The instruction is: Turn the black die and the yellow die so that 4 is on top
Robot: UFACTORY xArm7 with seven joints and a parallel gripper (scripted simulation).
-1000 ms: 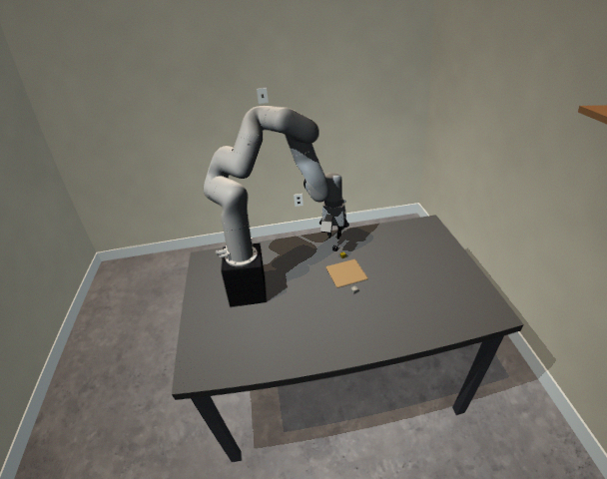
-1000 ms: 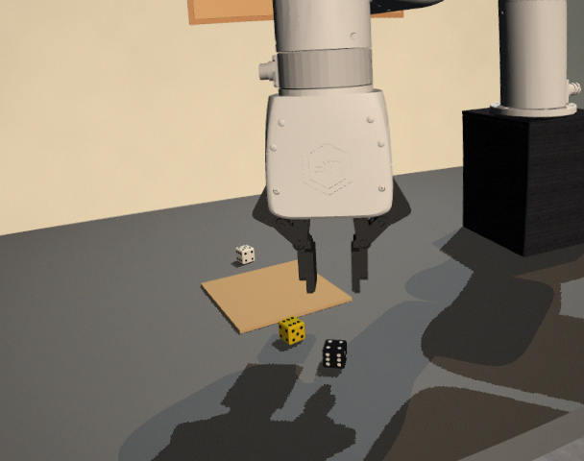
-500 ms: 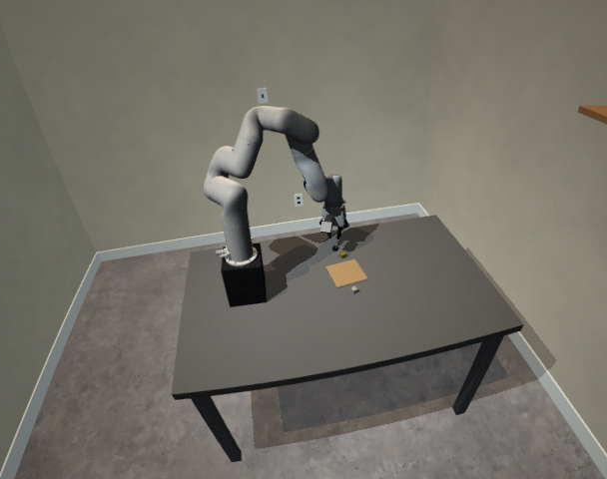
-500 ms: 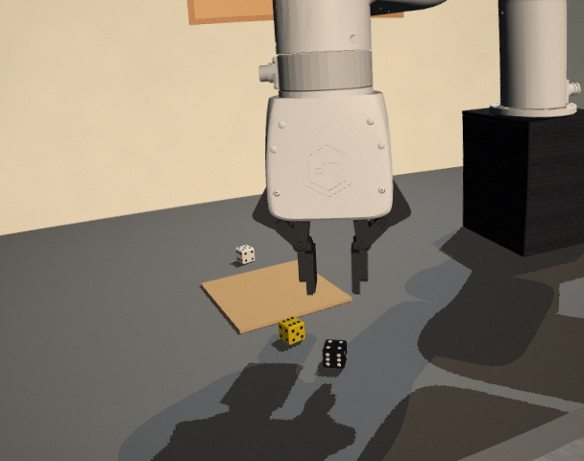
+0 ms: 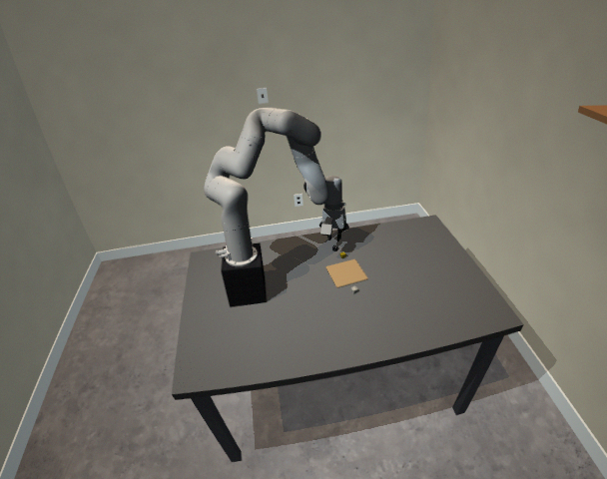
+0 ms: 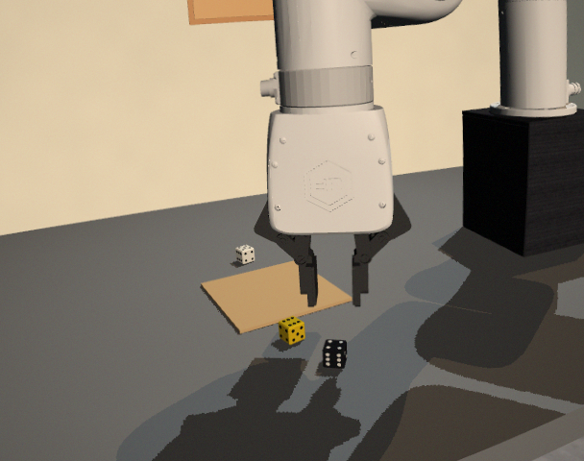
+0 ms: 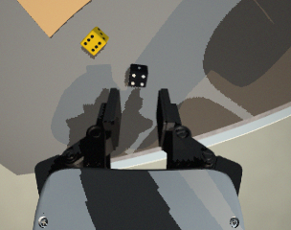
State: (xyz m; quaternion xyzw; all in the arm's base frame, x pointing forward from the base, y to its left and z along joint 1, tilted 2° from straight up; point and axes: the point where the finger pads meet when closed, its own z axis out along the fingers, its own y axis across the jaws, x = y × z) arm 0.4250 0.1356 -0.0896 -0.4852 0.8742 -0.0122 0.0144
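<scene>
Now: hand 7 cm above the black die. Round my hand: tan mat: 1 cm behind, 17 cm to the right, 8 cm below; then yellow die: 2 cm ahead, 6 cm to the right, 7 cm below; then white die: 2 cm behind, 28 cm to the right, 7 cm below.
</scene>
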